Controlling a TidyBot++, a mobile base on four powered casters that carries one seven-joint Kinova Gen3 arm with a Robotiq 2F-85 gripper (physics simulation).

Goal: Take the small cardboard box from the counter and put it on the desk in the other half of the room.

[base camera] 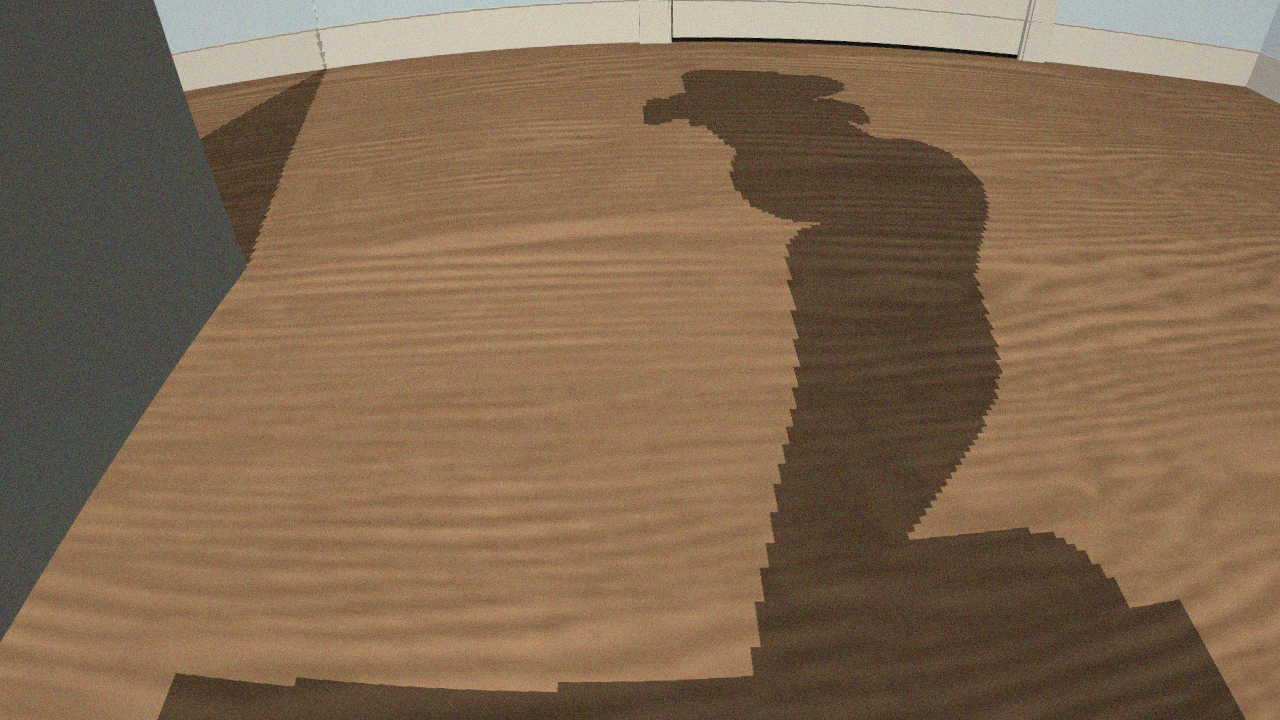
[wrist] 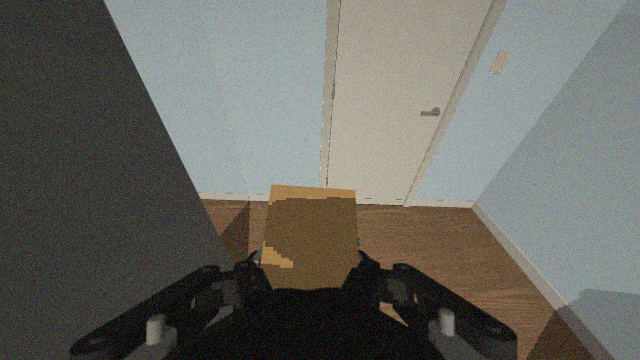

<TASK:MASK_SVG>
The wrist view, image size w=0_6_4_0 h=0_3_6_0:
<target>gripper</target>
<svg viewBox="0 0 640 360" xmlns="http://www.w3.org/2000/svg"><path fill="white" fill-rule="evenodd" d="M69 350L69 360L517 360L517 335L501 321L413 266L406 263L393 264L393 270L382 269L379 262L369 259L365 252L358 250L359 264L357 268L352 267L341 288L326 287L312 290L275 288L273 290L264 270L260 268L262 245L258 251L252 252L246 260L234 264L234 270L220 272L220 266L206 265L193 271L80 338ZM233 305L233 312L205 328L219 313L219 308ZM380 302L393 304L393 310L408 326L380 311Z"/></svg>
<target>small cardboard box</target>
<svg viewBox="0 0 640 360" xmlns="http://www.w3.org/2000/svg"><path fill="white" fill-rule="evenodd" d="M271 184L260 268L264 270L273 290L275 288L302 290L326 287L341 288L352 267L357 268L359 264L355 190Z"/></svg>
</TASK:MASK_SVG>
